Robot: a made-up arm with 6 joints. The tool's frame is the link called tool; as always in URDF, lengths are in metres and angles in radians. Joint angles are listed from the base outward.
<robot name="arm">
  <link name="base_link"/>
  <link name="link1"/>
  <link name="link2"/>
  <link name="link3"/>
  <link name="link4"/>
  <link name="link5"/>
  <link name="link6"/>
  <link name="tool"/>
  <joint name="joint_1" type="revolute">
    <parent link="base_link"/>
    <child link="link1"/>
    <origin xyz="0 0 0.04"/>
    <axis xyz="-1 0 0"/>
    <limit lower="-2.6" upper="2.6"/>
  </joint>
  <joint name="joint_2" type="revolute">
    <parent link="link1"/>
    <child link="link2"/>
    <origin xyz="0 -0.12 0.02"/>
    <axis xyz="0 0 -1"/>
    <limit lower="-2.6" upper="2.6"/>
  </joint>
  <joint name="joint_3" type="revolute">
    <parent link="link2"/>
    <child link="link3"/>
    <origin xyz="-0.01 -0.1 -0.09"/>
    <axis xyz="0 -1 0"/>
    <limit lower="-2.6" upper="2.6"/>
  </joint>
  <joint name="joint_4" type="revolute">
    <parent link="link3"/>
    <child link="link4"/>
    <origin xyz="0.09 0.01 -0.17"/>
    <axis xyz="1 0 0"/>
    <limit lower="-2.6" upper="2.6"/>
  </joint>
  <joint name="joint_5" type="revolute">
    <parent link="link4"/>
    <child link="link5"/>
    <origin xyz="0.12 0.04 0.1"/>
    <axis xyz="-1 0 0"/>
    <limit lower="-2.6" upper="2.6"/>
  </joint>
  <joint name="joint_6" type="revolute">
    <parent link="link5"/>
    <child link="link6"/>
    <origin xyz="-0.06 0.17 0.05"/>
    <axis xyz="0 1 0"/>
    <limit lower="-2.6" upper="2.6"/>
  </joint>
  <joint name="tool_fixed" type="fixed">
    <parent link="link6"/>
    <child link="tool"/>
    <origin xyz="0 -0.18 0.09"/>
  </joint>
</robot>
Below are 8 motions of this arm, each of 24 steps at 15 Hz.
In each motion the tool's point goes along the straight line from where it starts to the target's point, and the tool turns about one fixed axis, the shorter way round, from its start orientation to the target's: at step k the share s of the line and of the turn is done. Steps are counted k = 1, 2, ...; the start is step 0. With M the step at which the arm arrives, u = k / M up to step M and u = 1 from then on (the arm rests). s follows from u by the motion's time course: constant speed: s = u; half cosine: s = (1 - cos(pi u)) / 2; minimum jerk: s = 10 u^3 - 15 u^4 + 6 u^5.
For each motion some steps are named. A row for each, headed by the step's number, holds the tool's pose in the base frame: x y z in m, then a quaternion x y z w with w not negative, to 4 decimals.
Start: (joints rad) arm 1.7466 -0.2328 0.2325 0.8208 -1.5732 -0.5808
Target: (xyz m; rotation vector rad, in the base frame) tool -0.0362 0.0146 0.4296 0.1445 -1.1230 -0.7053
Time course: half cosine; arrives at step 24
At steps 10, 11, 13, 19, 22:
10: 0.0956 -0.0940 0.3929 0.2386 -0.2788 -0.1597 0.9164
11: 0.0822 -0.0829 0.3966 0.2222 -0.3058 -0.1781 0.9085
13: 0.0548 -0.0604 0.4043 0.1879 -0.3593 -0.2148 0.8885
19: -0.0146 -0.0032 0.4236 0.0964 -0.4851 -0.3020 0.8150
22: -0.0326 0.0117 0.4286 0.0719 -0.5150 -0.3230 0.7907

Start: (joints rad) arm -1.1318 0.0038 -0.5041 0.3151 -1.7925 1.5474
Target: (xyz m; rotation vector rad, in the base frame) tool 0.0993 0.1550 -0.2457 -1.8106 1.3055 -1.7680
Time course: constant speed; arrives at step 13
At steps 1, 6, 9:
1: 0.1483 0.1434 -0.2917 -0.7732 -0.0780 -0.6010 0.1867
6: 0.1279 0.1482 -0.2725 -0.7409 0.1503 -0.6304 0.1766
9: 0.1156 0.1511 -0.2610 -0.7020 0.2841 -0.6316 0.1658

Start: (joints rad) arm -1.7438 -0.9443 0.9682 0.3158 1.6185 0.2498
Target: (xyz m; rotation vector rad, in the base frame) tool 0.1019 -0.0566 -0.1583 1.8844 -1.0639 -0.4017
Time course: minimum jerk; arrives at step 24
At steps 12, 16, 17, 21, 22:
12: 0.0617 -0.0582 -0.0698 0.6144 -0.3925 -0.2622 0.6322
16: 0.0850 -0.0573 -0.1211 0.7063 -0.4181 -0.2062 0.5327
17: 0.0897 -0.0571 -0.1313 0.7228 -0.4221 -0.1945 0.5114
21: 0.1006 -0.0567 -0.1555 0.7592 -0.4301 -0.1661 0.4594
22: 0.1015 -0.0566 -0.1574 0.7619 -0.4306 -0.1638 0.4552

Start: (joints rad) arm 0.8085 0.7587 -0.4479 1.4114 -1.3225 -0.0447
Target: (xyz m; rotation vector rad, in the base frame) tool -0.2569 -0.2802 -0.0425 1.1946 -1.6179 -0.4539
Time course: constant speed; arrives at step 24
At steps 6, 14, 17, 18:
6: -0.1743 -0.4164 -0.0044 0.7252 -0.4801 -0.1608 0.4667
14: -0.2110 -0.3559 -0.0213 0.6309 -0.5725 -0.1753 0.4934
17: -0.2248 -0.3332 -0.0277 0.5925 -0.6046 -0.1799 0.5012
18: -0.2294 -0.3256 -0.0298 0.5793 -0.6149 -0.1813 0.5034

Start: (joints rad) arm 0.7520 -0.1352 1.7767 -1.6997 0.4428 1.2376
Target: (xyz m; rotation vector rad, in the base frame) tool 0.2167 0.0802 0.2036 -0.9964 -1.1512 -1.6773
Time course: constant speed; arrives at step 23
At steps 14, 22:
14: 0.2030 0.1004 0.2053 -0.3356 -0.4507 -0.6989 0.4425
22: 0.2152 0.0824 0.2038 -0.3914 -0.4593 -0.6738 0.4264

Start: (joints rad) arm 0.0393 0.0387 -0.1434 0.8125 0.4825 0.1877
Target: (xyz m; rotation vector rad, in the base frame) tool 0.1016 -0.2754 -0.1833 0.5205 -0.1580 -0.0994
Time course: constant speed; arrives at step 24
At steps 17, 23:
17: 0.1173 -0.2875 -0.1259 0.2267 -0.0087 -0.0404 0.9731
23: 0.1038 -0.2771 -0.1751 0.2527 -0.0681 -0.0478 0.9640

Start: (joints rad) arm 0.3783 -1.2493 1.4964 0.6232 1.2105 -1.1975
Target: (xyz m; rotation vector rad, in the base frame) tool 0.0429 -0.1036 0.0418 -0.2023 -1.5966 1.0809
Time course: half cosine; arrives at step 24
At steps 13, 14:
13: 0.0546 -0.1230 0.0651 0.0726 -0.8028 0.3883 0.4467
14: 0.0529 -0.1201 0.0616 0.0492 -0.7874 0.4004 0.4661

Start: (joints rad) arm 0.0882 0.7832 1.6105 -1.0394 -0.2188 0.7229
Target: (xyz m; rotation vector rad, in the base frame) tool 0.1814 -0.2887 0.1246 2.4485 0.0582 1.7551
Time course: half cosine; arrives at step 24
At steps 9, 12, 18, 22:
9: 0.1262 -0.1398 0.1692 -0.5271 -0.2554 -0.6841 0.4346
12: 0.1414 -0.1810 0.1568 -0.6334 -0.1967 -0.6830 0.3060
18: 0.1697 -0.2572 0.1340 -0.7756 -0.0734 -0.6253 0.0464
22: 0.1800 -0.2850 0.1257 0.8076 0.0256 0.5870 0.0513

